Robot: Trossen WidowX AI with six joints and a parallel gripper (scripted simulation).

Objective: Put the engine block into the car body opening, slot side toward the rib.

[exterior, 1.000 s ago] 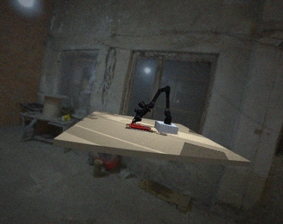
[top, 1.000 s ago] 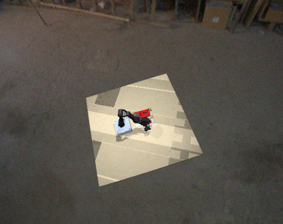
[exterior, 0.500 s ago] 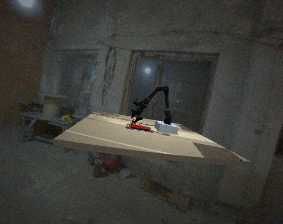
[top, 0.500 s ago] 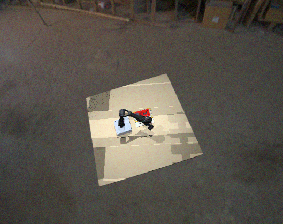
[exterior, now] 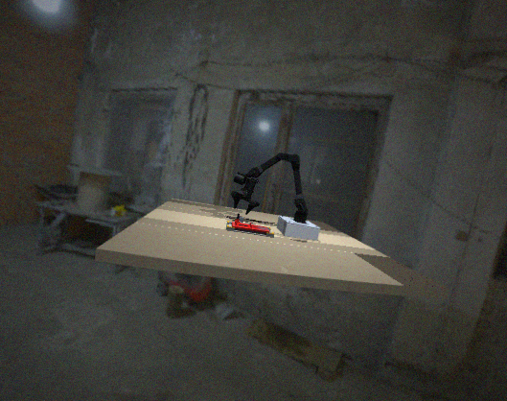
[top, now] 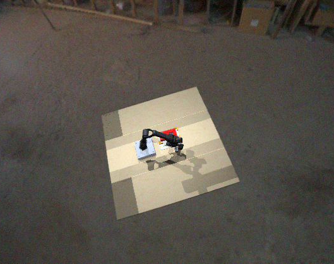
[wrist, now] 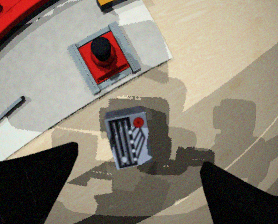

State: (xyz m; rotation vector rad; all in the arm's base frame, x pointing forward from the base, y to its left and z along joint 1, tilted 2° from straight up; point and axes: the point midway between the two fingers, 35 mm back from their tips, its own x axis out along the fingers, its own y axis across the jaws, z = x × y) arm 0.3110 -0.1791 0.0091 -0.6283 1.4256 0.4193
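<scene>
Right now my gripper tip is 5 cm above the engine block and 1 cm past it.
</scene>
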